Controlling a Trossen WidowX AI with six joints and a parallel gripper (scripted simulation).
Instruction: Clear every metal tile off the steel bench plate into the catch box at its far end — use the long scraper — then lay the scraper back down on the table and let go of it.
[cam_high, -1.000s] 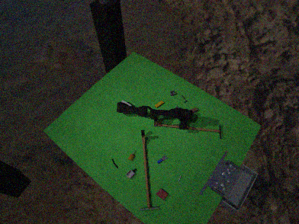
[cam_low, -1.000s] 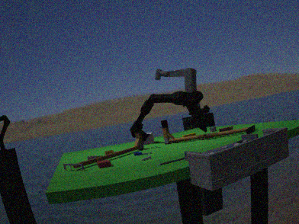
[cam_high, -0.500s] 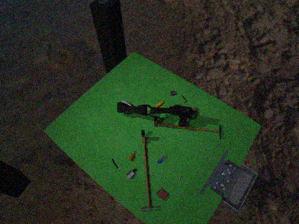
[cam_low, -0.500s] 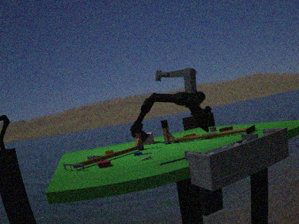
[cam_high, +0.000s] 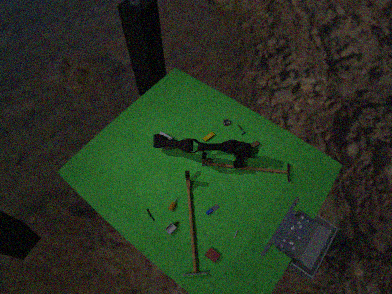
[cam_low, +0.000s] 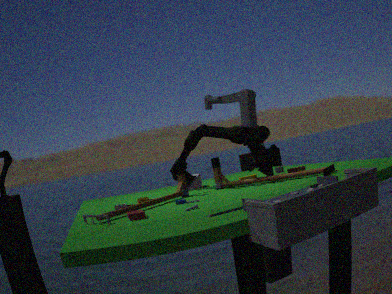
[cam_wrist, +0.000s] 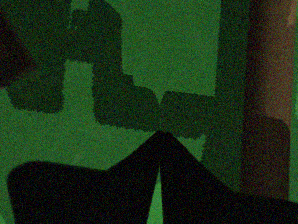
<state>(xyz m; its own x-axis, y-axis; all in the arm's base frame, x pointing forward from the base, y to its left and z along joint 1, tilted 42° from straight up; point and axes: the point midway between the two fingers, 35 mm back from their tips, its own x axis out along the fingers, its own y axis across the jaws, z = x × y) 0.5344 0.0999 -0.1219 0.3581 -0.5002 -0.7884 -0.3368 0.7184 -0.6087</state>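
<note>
My gripper tip is now 4 cm short of the long wooden scraper, 4 cm to the left of it and 5 cm below it. Round my gripper tip: yellow piece 29 cm behind, 4 cm to the left, 1 cm above; then brown block 1 cm ahead, 14 cm to the left; then blue piece 1 cm behind, 41 cm to the right.
</note>
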